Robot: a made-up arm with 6 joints. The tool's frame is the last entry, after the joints. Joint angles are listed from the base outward.
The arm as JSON. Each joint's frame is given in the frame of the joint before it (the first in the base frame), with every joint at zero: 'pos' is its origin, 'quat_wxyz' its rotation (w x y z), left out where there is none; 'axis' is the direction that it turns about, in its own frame. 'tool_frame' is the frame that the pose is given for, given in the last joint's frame.
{
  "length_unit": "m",
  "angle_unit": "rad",
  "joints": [
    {
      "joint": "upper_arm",
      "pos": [
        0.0,
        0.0,
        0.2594
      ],
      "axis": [
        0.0,
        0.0,
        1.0
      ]
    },
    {
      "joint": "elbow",
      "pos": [
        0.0,
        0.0,
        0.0
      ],
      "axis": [
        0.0,
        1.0,
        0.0
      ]
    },
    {
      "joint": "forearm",
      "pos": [
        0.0,
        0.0,
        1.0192
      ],
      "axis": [
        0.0,
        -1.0,
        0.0
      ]
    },
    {
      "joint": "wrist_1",
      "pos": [
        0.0,
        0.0,
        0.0
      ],
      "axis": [
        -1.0,
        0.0,
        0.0
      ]
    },
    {
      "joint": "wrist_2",
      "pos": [
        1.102,
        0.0,
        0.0
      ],
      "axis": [
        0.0,
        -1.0,
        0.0
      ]
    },
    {
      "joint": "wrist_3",
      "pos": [
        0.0,
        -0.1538,
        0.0
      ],
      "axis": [
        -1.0,
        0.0,
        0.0
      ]
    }
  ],
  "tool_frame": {
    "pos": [
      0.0,
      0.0,
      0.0
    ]
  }
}
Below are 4 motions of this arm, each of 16 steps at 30 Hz.
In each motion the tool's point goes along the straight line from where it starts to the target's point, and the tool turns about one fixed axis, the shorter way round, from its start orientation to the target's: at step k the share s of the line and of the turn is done. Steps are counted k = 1, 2, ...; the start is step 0. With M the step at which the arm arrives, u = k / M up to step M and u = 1 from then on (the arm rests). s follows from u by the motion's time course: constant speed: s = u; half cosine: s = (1 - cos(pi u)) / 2; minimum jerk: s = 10 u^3 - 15 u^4 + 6 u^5.
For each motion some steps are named. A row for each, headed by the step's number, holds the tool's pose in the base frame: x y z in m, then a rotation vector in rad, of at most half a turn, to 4 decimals.
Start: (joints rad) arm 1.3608 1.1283 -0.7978 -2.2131 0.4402 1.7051
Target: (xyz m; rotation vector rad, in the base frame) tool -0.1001 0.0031 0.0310 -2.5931 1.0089 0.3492
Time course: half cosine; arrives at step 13
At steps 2, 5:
2: -0.0077 0.4076 -0.2759 -1.3419 1.4537 0.1313
5: -0.0337 0.2937 -0.1895 -1.7009 1.3788 0.1910

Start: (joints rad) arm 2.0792 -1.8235 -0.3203 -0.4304 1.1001 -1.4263
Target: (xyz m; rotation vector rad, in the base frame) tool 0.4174 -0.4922 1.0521 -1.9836 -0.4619 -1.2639
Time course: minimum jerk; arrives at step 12
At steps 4, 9, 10, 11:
4: 0.5104 -0.6351 1.0897 -1.8532 0.0299 -0.9846
9: 0.4296 -0.5109 1.0570 -1.9710 -0.3946 -1.2285
10: 0.4216 -0.4986 1.0538 -1.9795 -0.4387 -1.2518
11: 0.4180 -0.4931 1.0523 -1.9830 -0.4586 -1.2622

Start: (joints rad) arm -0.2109 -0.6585 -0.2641 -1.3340 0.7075 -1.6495
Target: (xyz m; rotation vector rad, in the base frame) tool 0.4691 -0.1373 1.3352 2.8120 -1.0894 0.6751
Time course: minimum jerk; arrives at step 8
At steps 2, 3, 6, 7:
2: 0.4373 -0.1305 1.3493 2.6810 -1.3387 0.7187
3: 0.4434 -0.1318 1.3466 2.7078 -1.2919 0.7108
6: 0.4654 -0.1365 1.3368 2.7980 -1.1188 0.6804
7: 0.4685 -0.1372 1.3355 2.8099 -1.0940 0.6759

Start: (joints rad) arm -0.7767 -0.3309 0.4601 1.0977 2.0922 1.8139
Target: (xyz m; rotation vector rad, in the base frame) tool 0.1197 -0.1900 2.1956 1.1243 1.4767 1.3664
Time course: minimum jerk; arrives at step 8
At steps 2, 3, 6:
2: 0.1898 -0.2821 2.1127 1.4883 1.4679 0.9048
3: 0.1764 -0.2645 2.1286 1.4235 1.4747 0.9966
6: 0.1278 -0.2006 2.1860 1.1695 1.4790 1.3155

